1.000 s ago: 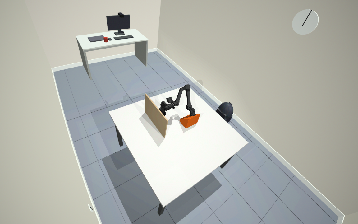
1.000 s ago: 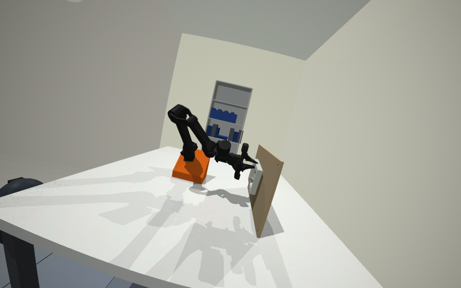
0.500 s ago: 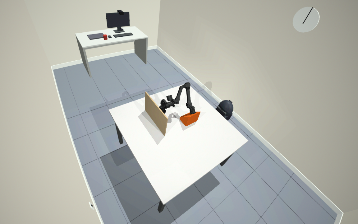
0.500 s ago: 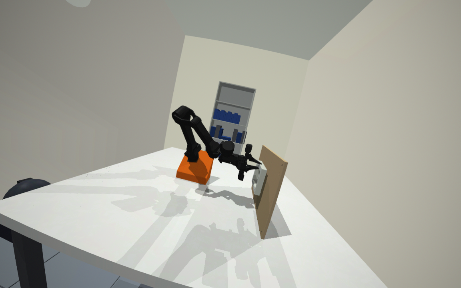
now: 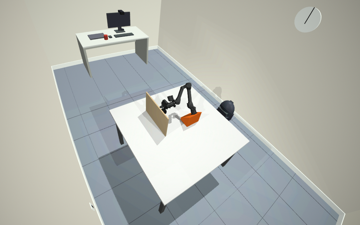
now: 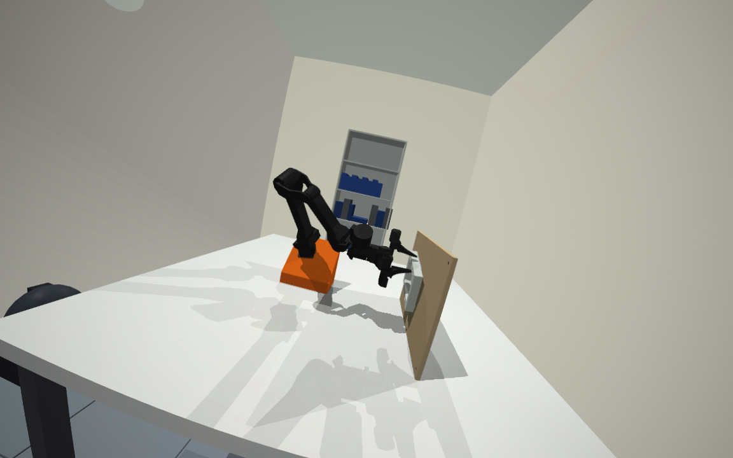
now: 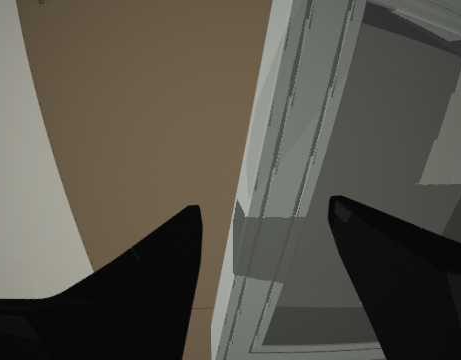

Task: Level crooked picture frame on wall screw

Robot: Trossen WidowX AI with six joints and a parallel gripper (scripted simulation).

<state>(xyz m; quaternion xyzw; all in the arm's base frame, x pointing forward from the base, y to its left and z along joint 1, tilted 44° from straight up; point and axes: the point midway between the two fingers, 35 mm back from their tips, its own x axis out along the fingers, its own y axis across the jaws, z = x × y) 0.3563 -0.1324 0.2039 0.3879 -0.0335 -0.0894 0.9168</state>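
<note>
My gripper tip is now 10 mm short of the pale grey picture frame, 10 mm to the right of it and 50 mm above it. Also, from my gripper tip: wall panel 20 mm ahead, 10 mm to the right, 70 mm below.
</note>
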